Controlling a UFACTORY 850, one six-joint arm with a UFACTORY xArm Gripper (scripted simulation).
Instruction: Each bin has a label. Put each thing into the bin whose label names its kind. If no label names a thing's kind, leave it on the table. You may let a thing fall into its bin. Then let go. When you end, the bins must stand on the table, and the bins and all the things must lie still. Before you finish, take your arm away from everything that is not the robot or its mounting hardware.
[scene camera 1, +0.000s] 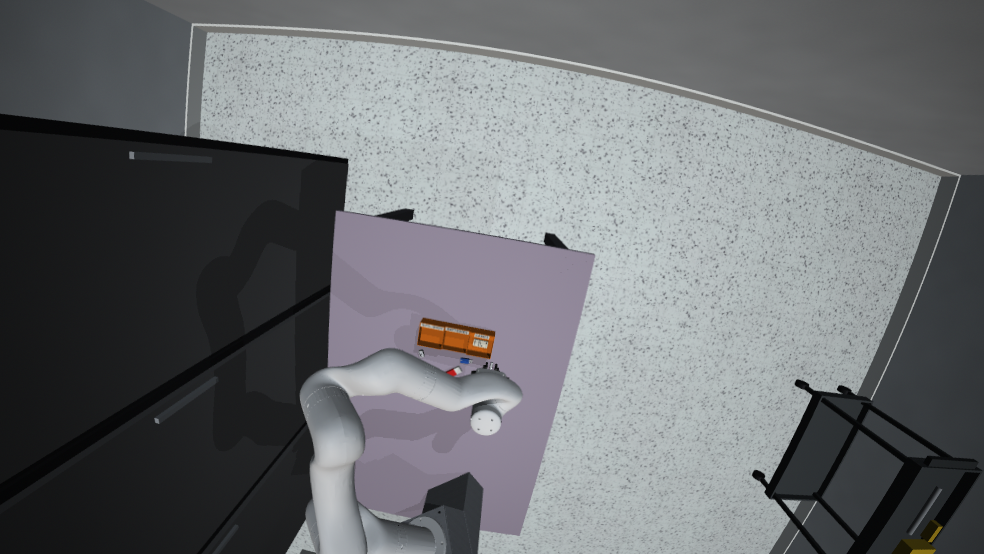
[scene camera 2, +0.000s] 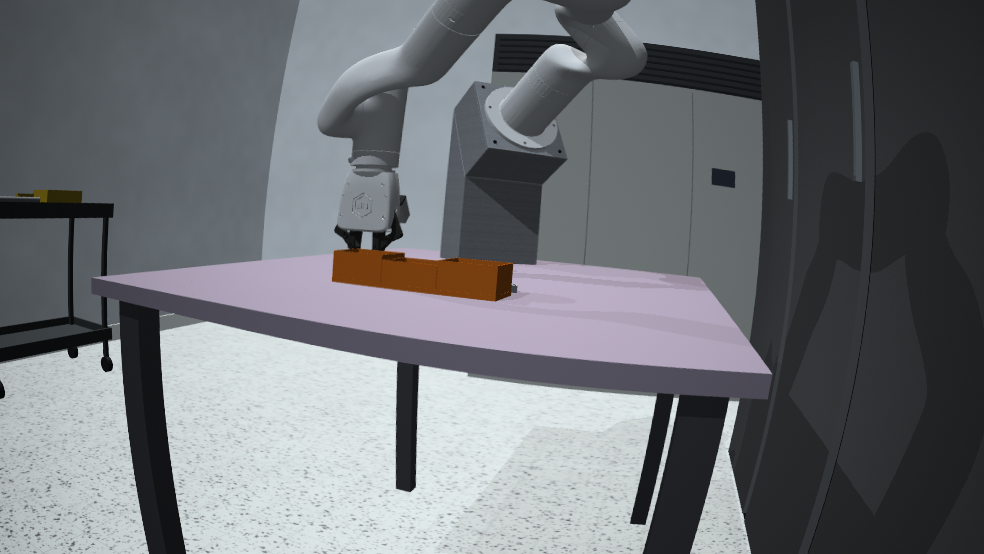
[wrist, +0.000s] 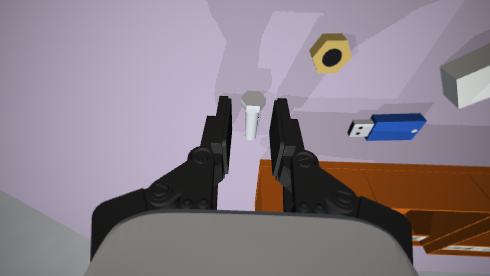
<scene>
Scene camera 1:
orange bins: 427, 337
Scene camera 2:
orange bins: 492, 281
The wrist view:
my gripper: 251, 114
orange bins: 448, 192
blue USB stick: 380, 127
nut: 331, 51
</scene>
